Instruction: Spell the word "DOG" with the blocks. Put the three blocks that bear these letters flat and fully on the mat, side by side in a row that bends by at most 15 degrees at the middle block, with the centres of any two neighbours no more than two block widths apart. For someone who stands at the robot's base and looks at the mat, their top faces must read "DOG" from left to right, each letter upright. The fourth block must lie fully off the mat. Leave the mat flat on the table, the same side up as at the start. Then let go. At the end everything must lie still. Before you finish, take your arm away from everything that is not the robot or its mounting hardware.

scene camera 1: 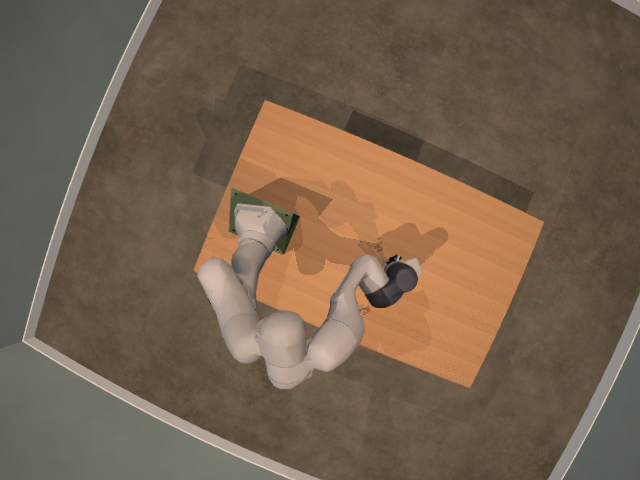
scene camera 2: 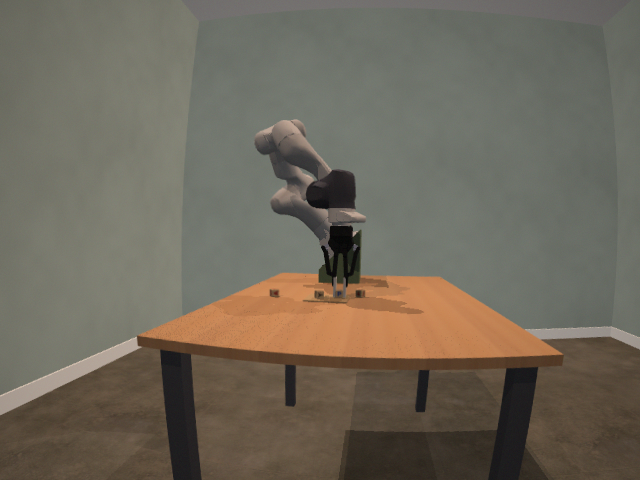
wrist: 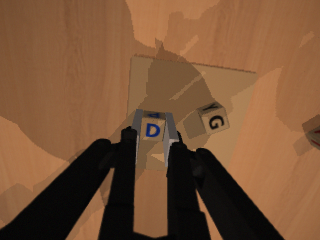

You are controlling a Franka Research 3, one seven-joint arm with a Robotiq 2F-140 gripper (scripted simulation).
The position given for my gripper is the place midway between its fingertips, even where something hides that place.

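From scene camera 2 I can see my gripper (scene camera 2: 339,296). The wrist view has a mat (wrist: 156,85) in it, and there my gripper (wrist: 152,121) appears again.
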